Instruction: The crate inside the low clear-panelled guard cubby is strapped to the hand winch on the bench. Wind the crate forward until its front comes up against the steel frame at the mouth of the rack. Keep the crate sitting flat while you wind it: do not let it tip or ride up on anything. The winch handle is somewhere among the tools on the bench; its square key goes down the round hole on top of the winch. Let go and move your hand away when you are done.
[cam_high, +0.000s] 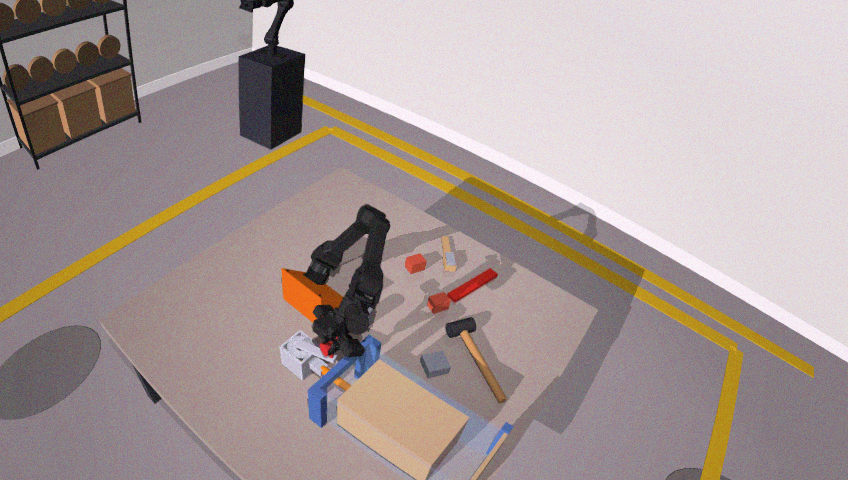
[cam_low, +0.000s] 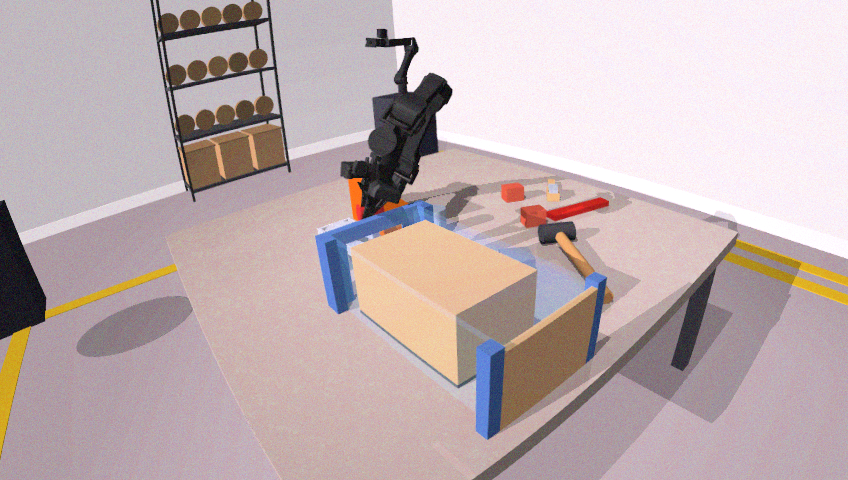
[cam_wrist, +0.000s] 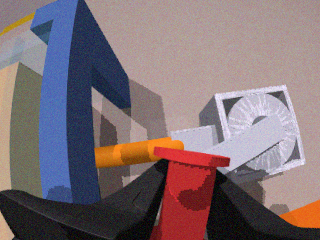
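The winch handle lies 3 cm below my gripper tip, 3 cm behind it and 1 cm to the left of it. Also, from my gripper tip: red knob 2 cm to the left, 1 cm ahead; then grey hand winch 11 cm behind, 10 cm below, 1 cm to the right; then blue steel frame 7 cm ahead, 3 cm below, 2 cm to the right.
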